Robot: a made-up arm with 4 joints.
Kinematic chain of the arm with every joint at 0, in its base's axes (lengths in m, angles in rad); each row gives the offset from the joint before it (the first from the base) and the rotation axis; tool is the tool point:
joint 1: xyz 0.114 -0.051 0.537 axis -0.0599 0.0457 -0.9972
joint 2: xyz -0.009 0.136 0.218 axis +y
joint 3: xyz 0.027 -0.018 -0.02 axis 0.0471 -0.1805 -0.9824
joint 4: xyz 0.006 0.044 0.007 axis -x
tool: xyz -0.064 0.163 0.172
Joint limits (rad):
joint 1: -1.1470..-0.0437
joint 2: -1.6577..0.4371
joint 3: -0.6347..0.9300
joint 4: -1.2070..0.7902
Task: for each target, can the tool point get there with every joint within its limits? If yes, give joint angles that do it. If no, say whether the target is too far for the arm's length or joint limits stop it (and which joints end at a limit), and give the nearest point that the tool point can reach.
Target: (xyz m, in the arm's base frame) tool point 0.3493 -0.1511 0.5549
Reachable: no: joint limits stop it (at a limit: joint 1, joint 2, joint 4) | nearest point -0.0293 -0.2233 0.6844 | short by 0.407 m
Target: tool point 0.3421 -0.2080 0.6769
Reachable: no: joint limits stop it (at a limit: joint 1, joint 2, joint 3, joint 4) | nearest point 0.2217 0.0032 0.9261 | short by 0.348 m
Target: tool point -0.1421 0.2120 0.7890
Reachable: yes | joints -0.3146 -0.8438 -0.2313 0.1572
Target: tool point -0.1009 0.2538 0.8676
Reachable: yes | joints -0.7437 -0.2715 0.5114 0.4567
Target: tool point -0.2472 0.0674 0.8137
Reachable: yes | joints -0.8928 -1.2404 0.2232 0.2109
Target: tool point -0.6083 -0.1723 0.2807
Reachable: no: too far | nearest point -0.2262 -0.0486 0.6184 | short by 0.525 m
